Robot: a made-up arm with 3 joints. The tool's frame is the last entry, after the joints. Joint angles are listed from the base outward.
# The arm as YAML. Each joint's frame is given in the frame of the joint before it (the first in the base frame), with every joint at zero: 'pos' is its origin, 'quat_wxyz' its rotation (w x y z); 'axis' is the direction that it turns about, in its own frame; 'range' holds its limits. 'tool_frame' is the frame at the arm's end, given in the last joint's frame.
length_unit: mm
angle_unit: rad
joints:
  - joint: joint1
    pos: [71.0, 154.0, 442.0]
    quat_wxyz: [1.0, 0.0, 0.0, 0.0]
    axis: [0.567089, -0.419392, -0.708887]
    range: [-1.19, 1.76]
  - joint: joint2
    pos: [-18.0, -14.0, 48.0]
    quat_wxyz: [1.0, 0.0, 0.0, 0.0]
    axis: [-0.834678, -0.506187, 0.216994]
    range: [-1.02, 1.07]
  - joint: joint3
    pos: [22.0, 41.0, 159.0]
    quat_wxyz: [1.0, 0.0, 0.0, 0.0]
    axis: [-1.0, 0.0, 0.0]
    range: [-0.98, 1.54]
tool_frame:
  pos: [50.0, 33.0, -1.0]
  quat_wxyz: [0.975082, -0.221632, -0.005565, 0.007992]
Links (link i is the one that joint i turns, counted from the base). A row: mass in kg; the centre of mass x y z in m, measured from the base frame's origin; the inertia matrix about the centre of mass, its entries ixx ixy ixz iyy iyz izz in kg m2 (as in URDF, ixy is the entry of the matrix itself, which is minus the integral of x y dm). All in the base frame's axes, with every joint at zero. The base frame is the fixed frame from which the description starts. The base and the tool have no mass.
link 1: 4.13; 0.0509 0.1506 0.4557; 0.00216 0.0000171 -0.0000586 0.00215 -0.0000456 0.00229
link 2: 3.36; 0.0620 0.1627 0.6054; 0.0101 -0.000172 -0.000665 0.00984 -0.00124 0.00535
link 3: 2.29; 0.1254 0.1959 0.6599; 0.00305 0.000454 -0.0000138 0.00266 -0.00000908 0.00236
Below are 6 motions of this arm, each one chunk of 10 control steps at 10 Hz.
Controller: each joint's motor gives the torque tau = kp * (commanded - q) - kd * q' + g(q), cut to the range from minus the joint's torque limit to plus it. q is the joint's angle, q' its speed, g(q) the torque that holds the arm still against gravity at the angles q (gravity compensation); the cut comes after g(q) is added. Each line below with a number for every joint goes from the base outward.
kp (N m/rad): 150 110 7.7
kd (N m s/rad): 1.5 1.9 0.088
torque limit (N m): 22 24 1.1
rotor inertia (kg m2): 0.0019 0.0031 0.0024
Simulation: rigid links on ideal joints. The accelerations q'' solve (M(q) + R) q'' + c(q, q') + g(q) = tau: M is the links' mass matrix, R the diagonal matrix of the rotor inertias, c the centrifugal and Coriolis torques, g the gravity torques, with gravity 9.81 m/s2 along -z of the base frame. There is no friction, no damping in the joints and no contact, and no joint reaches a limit. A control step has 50 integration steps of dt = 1/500 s. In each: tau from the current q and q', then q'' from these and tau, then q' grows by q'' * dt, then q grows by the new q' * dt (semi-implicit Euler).
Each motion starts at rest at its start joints. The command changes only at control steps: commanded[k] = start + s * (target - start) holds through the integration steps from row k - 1 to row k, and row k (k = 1, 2, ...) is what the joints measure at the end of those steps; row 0 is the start. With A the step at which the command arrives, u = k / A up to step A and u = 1 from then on. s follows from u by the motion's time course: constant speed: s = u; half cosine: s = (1 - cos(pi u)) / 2; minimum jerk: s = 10 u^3 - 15 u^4 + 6 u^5; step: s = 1 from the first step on.
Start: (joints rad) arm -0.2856 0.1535 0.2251
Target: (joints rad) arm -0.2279 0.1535 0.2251
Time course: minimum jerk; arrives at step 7
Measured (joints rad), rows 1 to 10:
1: -0.2840 0.1532 0.2247
2: -0.2761 0.1520 0.2234
3: -0.2623 0.1510 0.2226
4: -0.2467 0.1510 0.2228
5: -0.2342 0.1517 0.2236
6: -0.2281 0.1529 0.2248
7: -0.2277 0.1537 0.2255
8: -0.2279 0.1536 0.2251
9: -0.2279 0.1534 0.2250
10: -0.2279 0.1535 0.2252

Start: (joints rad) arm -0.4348 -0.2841 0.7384
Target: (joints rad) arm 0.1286 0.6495 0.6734
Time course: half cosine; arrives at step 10
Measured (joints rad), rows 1 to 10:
1: -0.4166 -0.2559 0.7332
2: -0.3706 -0.1797 0.7251
3: -0.3069 -0.0707 0.7157
4: -0.2333 0.0595 0.7038
5: -0.1581 0.2000 0.6939
6: -0.0829 0.3396 0.6868
7: -0.0049 0.4700 0.6827
8: 0.0646 0.5740 0.6790
9: 0.1100 0.6359 0.6755
10: 0.1277 0.6515 0.6737

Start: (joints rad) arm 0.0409 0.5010 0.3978
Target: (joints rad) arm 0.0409 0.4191 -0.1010
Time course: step
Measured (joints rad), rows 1 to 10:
1: 0.0502 0.4029 -0.0868
2: 0.0470 0.4015 -0.1042
3: 0.0327 0.4410 -0.0962
4: 0.0469 0.4053 -0.1069
5: 0.0384 0.4239 -0.0985
6: 0.0410 0.4197 -0.0997
7: 0.0417 0.4167 -0.1042
8: 0.0401 0.4211 -0.0981
9: 0.0414 0.4181 -0.1026
10: 0.0408 0.4193 -0.1006

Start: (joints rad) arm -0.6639 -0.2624 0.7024
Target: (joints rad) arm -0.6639 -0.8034 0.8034
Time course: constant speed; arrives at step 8
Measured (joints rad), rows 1 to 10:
1: -0.6602 -0.3502 0.7230
2: -0.6592 -0.4206 0.7243
3: -0.6649 -0.4797 0.7488
4: -0.6595 -0.5542 0.7528
5: -0.6626 -0.6191 0.7697
6: -0.6623 -0.6865 0.7817
7: -0.6613 -0.7557 0.7932
8: -0.6626 -0.8220 0.8074
9: -0.6623 -0.8008 0.7971
10: -0.6679 -0.8000 0.8104

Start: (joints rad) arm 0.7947 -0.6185 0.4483
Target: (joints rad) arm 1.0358 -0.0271 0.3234
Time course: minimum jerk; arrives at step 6
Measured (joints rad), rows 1 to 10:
1: 0.8074 -0.5909 0.4402
2: 0.8622 -0.4635 0.4058
3: 0.9341 -0.2760 0.3672
4: 0.9980 -0.1108 0.3344
5: 1.0334 -0.0262 0.3249
6: 1.0389 -0.0242 0.3266
7: 1.0359 -0.0290 0.3210
8: 1.0349 -0.0260 0.3248
9: 1.0363 -0.0276 0.3227
10: 1.0357 -0.0270 0.3235

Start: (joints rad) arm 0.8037 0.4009 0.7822
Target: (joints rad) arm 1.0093 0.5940 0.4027
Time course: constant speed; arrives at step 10
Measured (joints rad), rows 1 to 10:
1: 0.8218 0.4205 0.7250
2: 0.8423 0.4402 0.6958
3: 0.8632 0.4590 0.6543
4: 0.8837 0.4790 0.6176
5: 0.9046 0.4982 0.5794
6: 0.9252 0.5178 0.5414
7: 0.9460 0.5372 0.5036
8: 0.9667 0.5566 0.4656
9: 0.9874 0.5761 0.4278
10: 1.0081 0.5955 0.3899

